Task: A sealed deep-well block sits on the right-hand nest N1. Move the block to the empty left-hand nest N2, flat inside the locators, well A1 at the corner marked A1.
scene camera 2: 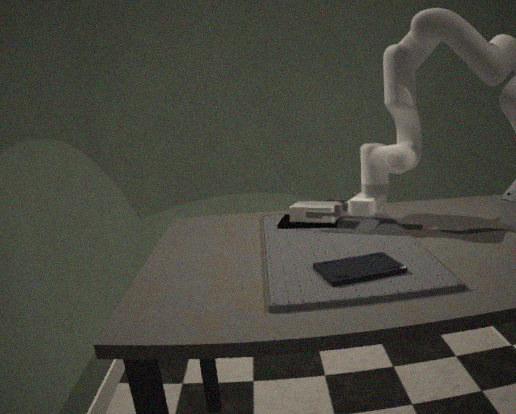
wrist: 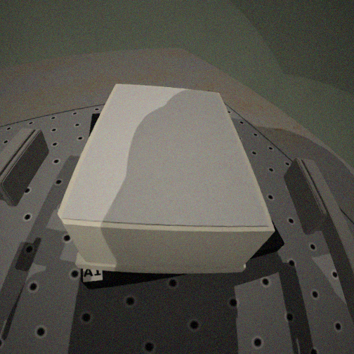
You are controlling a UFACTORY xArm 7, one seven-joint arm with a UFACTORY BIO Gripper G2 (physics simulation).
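Frame: origin at the arm's base, x back, y right, z up, level; millimetres.
Seen in the pictures: hand, tool point: [scene camera 2: 324, 208].
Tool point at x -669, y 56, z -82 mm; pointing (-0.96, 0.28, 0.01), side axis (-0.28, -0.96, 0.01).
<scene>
A point is followed by its place in that frame.
The sealed deep-well block [scene camera 2: 314, 210] @(x -694, y 19, z -78 mm) [wrist: 170, 165], pale with a flat top, sits on the black right-hand nest N1 [scene camera 2: 283, 224] @(x -780, y 10, z -113 mm) [wrist: 274, 246] at the back of the board. In the wrist view it looks turned slightly against the nest, whose black shows at the right and upper left. I cannot tell if it lies flat. An A1 label [wrist: 92, 273] shows at the nest's lower left corner. My gripper [scene camera 2: 321, 212] [wrist: 165, 182] is open, its fingers on either side of the block with gaps to both. The empty left-hand nest N2 [scene camera 2: 357, 268] @(x -572, y -357, z -113 mm) is dark and lies nearer the camera.
Both nests are on a grey perforated board [scene camera 2: 295, 295] @(x -683, y -465, z -125 mm) [wrist: 194, 325] with a raised edge, on a brown table [scene camera 2: 200, 280] @(x -900, y -361, z -138 mm). The arm [scene camera 2: 400, 80] @(x -447, y -60, z 264 mm) reaches in from the right, and its shadow falls across the board and table.
</scene>
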